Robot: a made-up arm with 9 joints. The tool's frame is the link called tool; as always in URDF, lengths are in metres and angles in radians. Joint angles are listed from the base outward.
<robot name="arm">
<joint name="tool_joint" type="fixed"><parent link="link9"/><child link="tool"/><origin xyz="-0.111 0.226 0.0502" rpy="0 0 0"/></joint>
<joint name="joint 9" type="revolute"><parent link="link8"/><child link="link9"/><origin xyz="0.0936 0.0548 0.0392" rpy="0 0 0"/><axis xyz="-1 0 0"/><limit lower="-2.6" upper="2.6"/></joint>
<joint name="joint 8" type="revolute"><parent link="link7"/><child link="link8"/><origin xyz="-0.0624 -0.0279 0.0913" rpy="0 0 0"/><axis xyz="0 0 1"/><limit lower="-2.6" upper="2.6"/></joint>
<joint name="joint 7" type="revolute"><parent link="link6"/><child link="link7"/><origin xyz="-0.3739 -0.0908 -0.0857" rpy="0 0 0"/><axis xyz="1 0 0"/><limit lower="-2.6" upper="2.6"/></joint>
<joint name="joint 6" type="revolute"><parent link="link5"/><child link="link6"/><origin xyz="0.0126 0.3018 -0.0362" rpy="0 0 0"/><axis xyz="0 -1 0"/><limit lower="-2.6" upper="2.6"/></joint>
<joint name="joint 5" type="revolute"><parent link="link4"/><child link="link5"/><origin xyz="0.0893 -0.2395 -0.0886" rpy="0 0 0"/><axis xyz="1 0 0"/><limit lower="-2.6" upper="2.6"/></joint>
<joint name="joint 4" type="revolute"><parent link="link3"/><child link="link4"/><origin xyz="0.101 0.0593 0.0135" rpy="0 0 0"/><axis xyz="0 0 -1"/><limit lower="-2.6" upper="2.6"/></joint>
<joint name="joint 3" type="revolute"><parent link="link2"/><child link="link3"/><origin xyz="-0.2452 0.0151 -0.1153" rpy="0 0 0"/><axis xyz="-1 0 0"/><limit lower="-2.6" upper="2.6"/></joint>
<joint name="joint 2" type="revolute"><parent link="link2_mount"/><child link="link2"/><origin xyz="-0.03 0.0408 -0.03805" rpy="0 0 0"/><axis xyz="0 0 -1"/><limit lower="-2.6" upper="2.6"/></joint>
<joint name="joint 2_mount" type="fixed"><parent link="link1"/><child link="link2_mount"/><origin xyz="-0.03 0.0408 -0.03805" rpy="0 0 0"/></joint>
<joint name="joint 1" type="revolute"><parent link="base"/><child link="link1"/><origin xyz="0 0 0.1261" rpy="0 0 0"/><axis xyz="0 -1 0"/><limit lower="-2.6" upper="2.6"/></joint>
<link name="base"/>
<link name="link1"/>
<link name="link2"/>
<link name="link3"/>
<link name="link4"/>
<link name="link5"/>
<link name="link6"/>
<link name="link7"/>
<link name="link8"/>
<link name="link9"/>
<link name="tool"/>
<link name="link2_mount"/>
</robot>
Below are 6 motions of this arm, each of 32 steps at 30 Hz.
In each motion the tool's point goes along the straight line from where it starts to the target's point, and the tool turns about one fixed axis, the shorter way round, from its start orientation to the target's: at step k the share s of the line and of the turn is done. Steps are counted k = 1, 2, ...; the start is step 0. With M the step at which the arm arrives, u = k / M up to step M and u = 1 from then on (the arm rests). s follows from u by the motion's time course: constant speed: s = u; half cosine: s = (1 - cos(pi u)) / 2; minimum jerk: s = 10 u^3 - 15 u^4 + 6 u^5.
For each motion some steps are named. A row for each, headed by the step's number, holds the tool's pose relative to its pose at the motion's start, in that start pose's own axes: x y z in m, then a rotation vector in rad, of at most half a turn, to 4 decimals.
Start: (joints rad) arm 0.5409 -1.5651 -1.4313 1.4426 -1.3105 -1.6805 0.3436 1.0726 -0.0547
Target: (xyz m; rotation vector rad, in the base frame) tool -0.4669 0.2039 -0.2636 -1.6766 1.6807 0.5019
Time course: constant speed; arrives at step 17
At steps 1, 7, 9, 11, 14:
1: 0.0176 -0.0111 -0.0251 -0.0661 -0.0114 -0.0494
7: 0.1232 -0.0778 -0.1759 -0.4630 -0.0798 -0.3459
9: 0.1585 -0.1000 -0.2261 -0.5953 -0.1026 -0.4447
11: 0.1937 -0.1222 -0.2764 -0.7276 -0.1254 -0.5435
14: 0.2465 -0.1556 -0.3518 -0.9261 -0.1596 -0.6917

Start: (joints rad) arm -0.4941 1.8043 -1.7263 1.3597 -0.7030 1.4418 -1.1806 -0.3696 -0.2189
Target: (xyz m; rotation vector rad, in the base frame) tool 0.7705 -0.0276 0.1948 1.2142 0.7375 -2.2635
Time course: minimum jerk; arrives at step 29
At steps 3, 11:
3: 0.0023 -0.0034 0.0057 0.0027 0.0129 0.0094
11: 0.0698 -0.1004 0.1700 0.0818 0.3853 0.2811

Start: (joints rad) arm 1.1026 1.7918 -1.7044 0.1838 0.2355 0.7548 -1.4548 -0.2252 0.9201
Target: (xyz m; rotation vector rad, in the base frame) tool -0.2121 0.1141 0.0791 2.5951 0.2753 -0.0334
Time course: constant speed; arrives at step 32
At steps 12, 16, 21, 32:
12: 0.1683 -0.1623 0.0352 0.1522 0.5323 0.2605
16: 0.2244 -0.2164 0.0469 0.2030 0.7098 0.3474
21: 0.2946 -0.2841 0.0615 0.2664 0.9316 0.4559
32: 0.4489 -0.4328 0.0938 0.4059 1.4196 0.6947

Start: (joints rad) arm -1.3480 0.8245 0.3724 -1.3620 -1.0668 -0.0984 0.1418 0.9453 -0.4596
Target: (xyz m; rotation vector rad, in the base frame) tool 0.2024 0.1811 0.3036 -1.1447 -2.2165 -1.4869
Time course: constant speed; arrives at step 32
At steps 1, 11, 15, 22, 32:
1: -0.0090 -0.0123 0.0153 0.0117 0.0075 0.0269
11: -0.0993 -0.1350 0.1686 0.1288 0.0824 0.2955
15: -0.1355 -0.1841 0.2300 0.1757 0.1123 0.4030
22: -0.1987 -0.2701 0.3373 0.2577 0.1647 0.5910
32: -0.2890 -0.3928 0.4906 0.3748 0.2396 0.8597

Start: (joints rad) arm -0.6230 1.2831 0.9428 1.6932 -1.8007 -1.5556 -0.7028 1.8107 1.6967
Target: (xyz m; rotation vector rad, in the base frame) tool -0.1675 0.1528 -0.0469 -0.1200 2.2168 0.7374
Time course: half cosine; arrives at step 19
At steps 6, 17, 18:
6: -0.0523 0.0352 -0.0228 -0.4417 0.0190 0.0922
17: -0.2247 0.1511 -0.0978 -1.8969 0.0816 0.3960
18: -0.2294 0.1543 -0.0998 -1.9364 0.0833 0.4043

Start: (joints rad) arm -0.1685 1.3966 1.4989 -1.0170 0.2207 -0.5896 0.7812 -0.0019 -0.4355
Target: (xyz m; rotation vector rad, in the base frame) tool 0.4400 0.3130 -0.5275 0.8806 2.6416 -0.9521
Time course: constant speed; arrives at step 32
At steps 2, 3, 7, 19, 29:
2: 0.0189 0.0294 -0.0144 -0.0415 0.0651 -0.0078
3: 0.0284 0.0441 -0.0216 -0.0622 0.0977 -0.0117
7: 0.0662 0.1029 -0.0505 -0.1452 0.2280 -0.0272
19: 0.1797 0.2792 -0.1370 -0.3942 0.6187 -0.0738
29: 0.2742 0.4262 -0.2090 -0.6017 0.9444 -0.1126

